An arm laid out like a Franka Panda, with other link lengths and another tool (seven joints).
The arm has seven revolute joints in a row. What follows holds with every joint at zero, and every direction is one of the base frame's.
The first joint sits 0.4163 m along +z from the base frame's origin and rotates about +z.
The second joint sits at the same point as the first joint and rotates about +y.
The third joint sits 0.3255 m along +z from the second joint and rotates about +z.
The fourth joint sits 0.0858 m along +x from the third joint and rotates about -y.
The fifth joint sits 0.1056 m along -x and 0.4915 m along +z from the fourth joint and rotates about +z.
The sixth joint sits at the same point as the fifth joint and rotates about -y.
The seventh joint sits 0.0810 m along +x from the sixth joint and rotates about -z.
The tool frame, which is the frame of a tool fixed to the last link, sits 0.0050 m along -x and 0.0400 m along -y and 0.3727 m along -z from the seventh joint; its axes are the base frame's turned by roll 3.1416, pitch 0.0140 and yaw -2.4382 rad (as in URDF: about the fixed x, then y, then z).
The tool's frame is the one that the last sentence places.
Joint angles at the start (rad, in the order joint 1, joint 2, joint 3, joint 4, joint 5, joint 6, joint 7): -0.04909 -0.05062 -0.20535 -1.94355 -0.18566 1.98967 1.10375
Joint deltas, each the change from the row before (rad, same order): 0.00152 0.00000 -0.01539 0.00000 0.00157 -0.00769 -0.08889; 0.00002 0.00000 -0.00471 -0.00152 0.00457 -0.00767 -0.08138; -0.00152 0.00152 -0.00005 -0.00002 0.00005 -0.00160 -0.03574; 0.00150 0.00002 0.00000 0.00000 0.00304 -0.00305 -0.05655; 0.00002 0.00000 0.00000 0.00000 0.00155 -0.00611 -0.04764; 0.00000 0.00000 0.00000 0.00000 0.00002 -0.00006 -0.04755
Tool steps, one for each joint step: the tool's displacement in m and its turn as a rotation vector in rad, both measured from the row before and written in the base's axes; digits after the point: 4 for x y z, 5 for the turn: -0.0053 -0.0109 -0.0002 -0.00094 0.02277 0.07175; -0.0034 -0.0038 -0.0012 0.00289 0.02178 0.07273; -0.0007 -0.0022 -0.0008 -0.00087 0.00913 0.03336; 0.0003 0.0000 -0.0001 0.00147 0.01168 0.05576; -0.0013 -0.0008 -0.0002 0.00125 0.01335 0.04554; 0.0008 -0.0017 0.0003 -0.00129 0.00782 0.04688
